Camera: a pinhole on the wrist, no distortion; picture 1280 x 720 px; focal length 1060.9 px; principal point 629.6 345.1 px. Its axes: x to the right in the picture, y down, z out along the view. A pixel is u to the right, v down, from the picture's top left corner.
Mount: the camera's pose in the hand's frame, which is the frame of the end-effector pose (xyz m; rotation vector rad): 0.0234 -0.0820 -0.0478 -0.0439 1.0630 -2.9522
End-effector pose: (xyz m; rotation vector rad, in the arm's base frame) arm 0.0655 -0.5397 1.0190 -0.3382 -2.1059 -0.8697
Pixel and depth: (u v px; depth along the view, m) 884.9 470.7 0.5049
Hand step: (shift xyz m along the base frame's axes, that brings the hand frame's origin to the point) -0.3540 -0.1133 -0.4079
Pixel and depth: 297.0 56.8 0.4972
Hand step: -0.5154 0.0624 -0.1669
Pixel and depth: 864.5 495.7 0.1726
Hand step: -0.1416 -0.1046 -0.1369
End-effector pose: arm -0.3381 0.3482 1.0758 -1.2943 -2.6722 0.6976
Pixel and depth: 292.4 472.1 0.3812
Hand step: -0.4155 -0.1514 -0.0507
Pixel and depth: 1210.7 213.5 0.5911
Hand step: -0.2392 -0.6011 -0.2016
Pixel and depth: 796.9 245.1 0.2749
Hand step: -0.2134 -0.2024 -0.0561
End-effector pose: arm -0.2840 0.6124 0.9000 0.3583 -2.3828 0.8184
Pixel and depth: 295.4 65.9 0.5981
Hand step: -0.2636 -0.5968 -0.0250
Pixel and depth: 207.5 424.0 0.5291
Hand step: -0.1539 -0.5684 0.1515
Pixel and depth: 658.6 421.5 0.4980
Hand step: 0.0228 -0.5295 0.0155
